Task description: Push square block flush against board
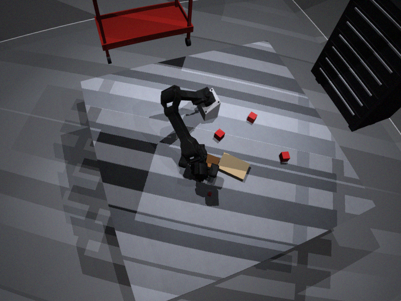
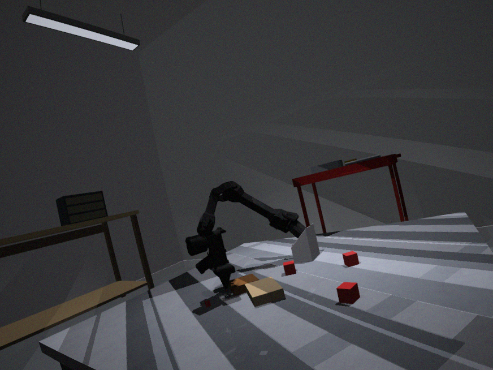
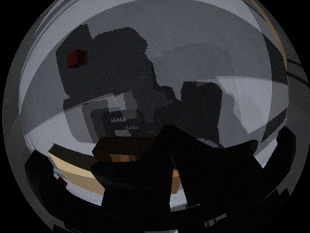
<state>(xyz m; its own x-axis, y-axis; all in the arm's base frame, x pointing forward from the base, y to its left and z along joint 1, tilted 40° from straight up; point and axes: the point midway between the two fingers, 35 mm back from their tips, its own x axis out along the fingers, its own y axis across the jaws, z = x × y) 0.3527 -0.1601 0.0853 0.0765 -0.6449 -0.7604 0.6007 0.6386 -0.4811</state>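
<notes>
Right now the square block is 60 mm to the left of my gripper tip, 30 mm behind it and 10 mm above it. From my gripper tip the other things lie so: tiny red cube: 120 mm ahead, 20 mm to the left; then tan board: 180 mm to the left, 20 mm ahead, 10 mm above.
</notes>
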